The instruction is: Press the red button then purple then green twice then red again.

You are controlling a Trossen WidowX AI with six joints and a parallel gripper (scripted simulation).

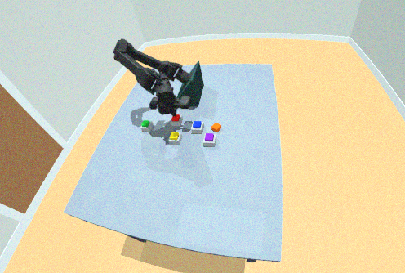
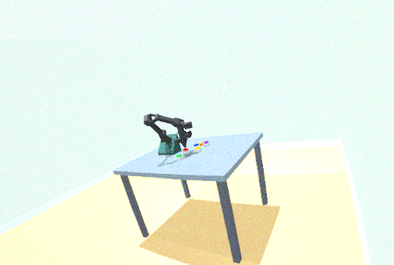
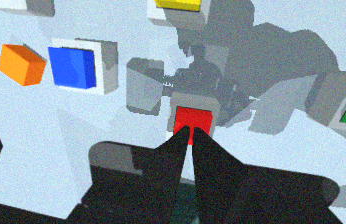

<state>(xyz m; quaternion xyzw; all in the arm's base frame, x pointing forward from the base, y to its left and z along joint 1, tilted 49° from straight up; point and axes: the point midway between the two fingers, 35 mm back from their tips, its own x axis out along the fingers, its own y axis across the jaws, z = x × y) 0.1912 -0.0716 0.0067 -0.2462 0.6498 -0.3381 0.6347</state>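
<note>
Right now my gripper tip is 20 mm above the red button. From my gripper tip the other things lie so: yellow button (110 mm ahead, 10 mm to the left, 20 mm below); blue button (50 mm ahead, 110 mm to the left, 20 mm below); green button (20 mm ahead, 150 mm to the right, 20 mm below).
</note>
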